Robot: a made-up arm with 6 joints. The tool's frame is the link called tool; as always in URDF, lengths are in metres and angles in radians.
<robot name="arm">
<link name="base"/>
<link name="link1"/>
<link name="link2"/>
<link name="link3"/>
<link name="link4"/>
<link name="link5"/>
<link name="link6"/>
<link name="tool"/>
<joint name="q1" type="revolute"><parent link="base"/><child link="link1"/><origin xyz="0 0 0.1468"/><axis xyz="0 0 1"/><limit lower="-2.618" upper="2.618"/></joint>
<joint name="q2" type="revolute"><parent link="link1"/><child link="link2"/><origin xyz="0 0 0" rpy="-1.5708 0 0"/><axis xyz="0 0 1"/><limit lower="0" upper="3.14"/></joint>
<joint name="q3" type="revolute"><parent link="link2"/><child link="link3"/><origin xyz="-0.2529 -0.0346 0"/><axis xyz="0 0 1"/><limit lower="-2.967" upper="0"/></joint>
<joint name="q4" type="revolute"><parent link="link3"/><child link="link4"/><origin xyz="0.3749 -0.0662 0" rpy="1.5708 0 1.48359"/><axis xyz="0 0 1"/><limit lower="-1.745" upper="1.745"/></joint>
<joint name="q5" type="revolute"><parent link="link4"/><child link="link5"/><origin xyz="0 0 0" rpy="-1.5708 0 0"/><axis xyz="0 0 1"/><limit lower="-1.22" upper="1.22"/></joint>
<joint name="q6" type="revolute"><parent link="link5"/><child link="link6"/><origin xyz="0 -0.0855 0" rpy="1.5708 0 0"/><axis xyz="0 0 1"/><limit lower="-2.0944" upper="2.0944"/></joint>
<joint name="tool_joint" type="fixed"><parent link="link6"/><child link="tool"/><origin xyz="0 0 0"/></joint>
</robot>
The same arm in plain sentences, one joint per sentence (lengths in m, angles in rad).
The arm has six revolute joints in a row. What follows holds with every joint at zero, and every direction is one of the base frame's.
The first joint lies 0.1468 m along +z from the base frame's origin and rotates about +z, from -2.618 to 2.618 rad.
The second joint lies at the same point as the first joint and rotates about +y, from 0 to 3.14 rad.
The third joint lies 0.2529 m along -x and 0.0346 m along +z from the second joint and rotates about +y, from -2.967 to 0 rad.
The fourth joint lies 0.3749 m along +x and 0.0662 m along +z from the third joint and rotates about the direction (0.9962, 0, 0.0871), from -1.745 to 1.745 rad.
The fifth joint lies at the same point as the fourth joint and rotates about +y, from -1.22 to 1.22 rad.
The sixth joint lies 0.0852 m along +x and 0.0074 m along +z from the fifth joint and rotates about the direction (0.9962, 0, 0.0871), from -2.0944 to 2.0944 rad.
The tool frame, which is the frame that the pose is given for, lies at the same point as the sixth joint; its axes are the base frame's turned by roll 0, pitch 1.4836 and yaw 0 rad (as in URDF: about the fixed x, then y, then z).

